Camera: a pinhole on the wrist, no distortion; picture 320 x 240 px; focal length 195.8 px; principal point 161.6 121.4 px. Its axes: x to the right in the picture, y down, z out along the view. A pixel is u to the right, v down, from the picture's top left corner.
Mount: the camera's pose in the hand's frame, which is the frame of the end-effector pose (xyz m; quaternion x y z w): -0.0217 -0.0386 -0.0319 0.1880 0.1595 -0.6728 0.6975
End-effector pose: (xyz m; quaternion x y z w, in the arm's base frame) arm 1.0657 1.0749 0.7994 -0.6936 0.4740 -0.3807 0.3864
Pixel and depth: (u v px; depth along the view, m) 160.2 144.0 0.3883
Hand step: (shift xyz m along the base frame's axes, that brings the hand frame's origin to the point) 0.3626 0.0997 0.0707
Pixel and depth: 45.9 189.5 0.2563
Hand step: 0.2641 0.0033 -0.0794
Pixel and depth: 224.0 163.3 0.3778
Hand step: 0.3515 0.0743 0.1964
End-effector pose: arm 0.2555 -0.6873 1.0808 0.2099 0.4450 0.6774 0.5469
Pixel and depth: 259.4 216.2 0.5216
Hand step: 0.4543 0.3300 -0.3082
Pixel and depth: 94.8 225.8 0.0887
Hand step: 0.0710 0.0436 -0.0163
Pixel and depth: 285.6 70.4 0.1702
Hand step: 0.1898 -0.0364 -0.1328
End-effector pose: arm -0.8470 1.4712 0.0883 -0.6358 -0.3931 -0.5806 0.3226
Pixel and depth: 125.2 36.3 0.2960
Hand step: 0.0000 0.2598 -0.1957
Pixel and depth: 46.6 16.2 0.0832
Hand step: -0.0028 0.0627 -0.0795
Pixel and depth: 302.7 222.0 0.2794
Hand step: -0.2395 0.2900 0.0903
